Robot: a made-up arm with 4 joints.
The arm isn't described. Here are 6 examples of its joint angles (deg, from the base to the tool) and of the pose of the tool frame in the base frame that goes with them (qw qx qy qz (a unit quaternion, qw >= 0); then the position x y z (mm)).
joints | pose
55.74 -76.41 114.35 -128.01 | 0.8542 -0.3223 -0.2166 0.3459 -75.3 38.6 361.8
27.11 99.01 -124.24 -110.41 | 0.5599 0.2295 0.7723 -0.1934 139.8 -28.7 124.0
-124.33 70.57 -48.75 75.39 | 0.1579 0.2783 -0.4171 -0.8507 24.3 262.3 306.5
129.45 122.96 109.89 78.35 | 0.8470 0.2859 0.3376 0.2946 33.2 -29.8 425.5
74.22 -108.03 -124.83 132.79 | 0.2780 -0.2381 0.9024 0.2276 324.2 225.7 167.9
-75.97 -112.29 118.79 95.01 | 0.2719 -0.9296 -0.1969 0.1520 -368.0 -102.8 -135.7
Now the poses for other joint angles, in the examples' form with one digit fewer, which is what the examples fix.
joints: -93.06 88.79 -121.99 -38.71
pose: 0.874 0.258 0.099 -0.400 32 78 260
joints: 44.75 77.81 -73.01 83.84
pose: 0.197 -0.898 0.089 -0.383 -1 117 -175
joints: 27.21 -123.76 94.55 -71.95
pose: 0.770 0.194 -0.464 -0.393 -161 56 331
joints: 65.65 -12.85 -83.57 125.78
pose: 0.136 -0.802 0.535 -0.227 89 285 -69
